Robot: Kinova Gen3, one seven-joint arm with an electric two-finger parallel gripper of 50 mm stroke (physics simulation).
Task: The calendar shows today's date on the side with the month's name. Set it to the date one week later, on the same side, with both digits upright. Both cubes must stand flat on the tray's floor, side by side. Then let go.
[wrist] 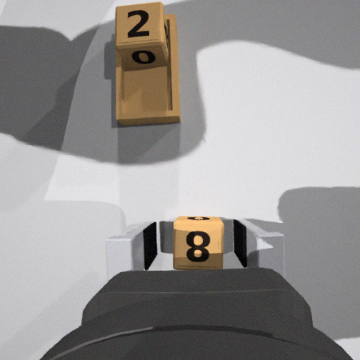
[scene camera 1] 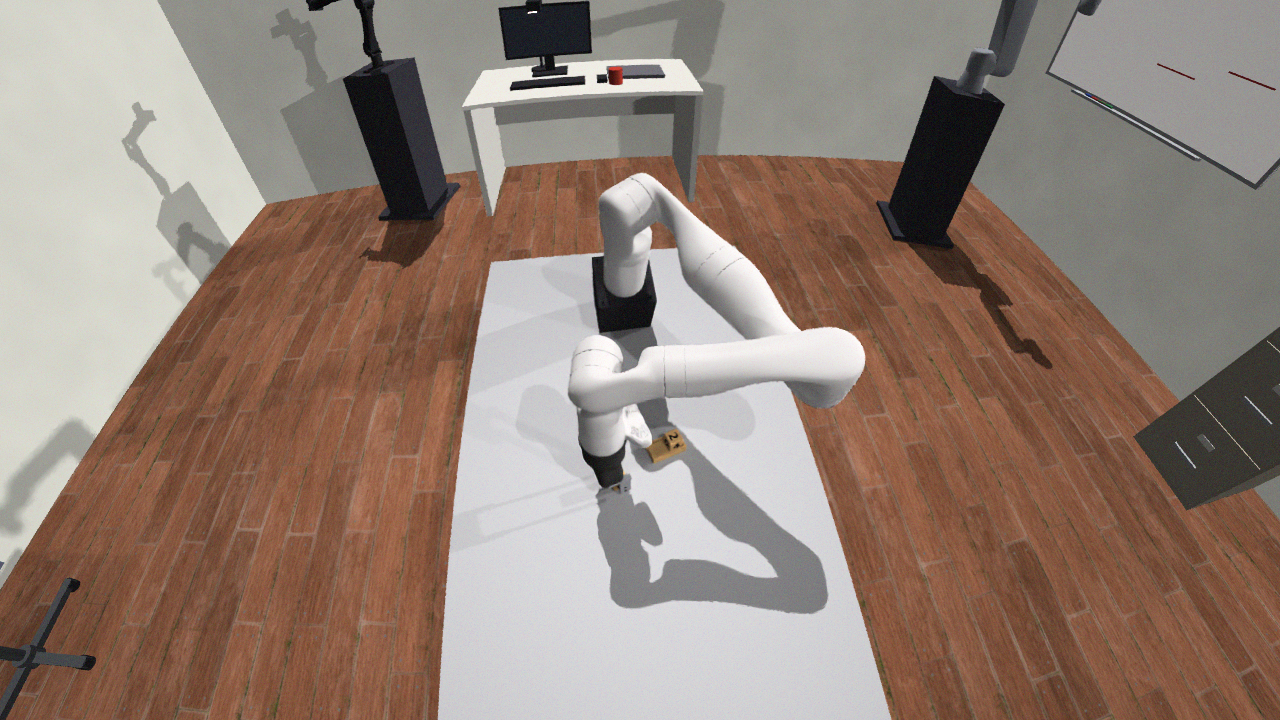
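A wooden cube [wrist: 198, 245] with an 8 on the face toward the wrist camera and part of a round digit on its far side stands on the white surface, outside the tray. My gripper [wrist: 194, 237] [scene camera 1: 617, 489] is open, with a pad on each side of this cube and a gap to each. The wooden tray [wrist: 149, 120] [scene camera 1: 666, 454] lies beyond it in the wrist view. A second cube [wrist: 140, 32] [scene camera 1: 674, 438] sits in the tray's far end, a 2 on one face and a 0 on the face toward the tray's free half. Its other faces are mostly hidden.
The white mat [scene camera 1: 662, 662] lies under the cubes and tray. The arm's black base [scene camera 1: 623, 308] stands at the mat's back. Behind it, a white desk [scene camera 1: 581, 94] carries a monitor [scene camera 1: 546, 31] and a red mug [scene camera 1: 614, 75]. The arm's shadow crosses the tray.
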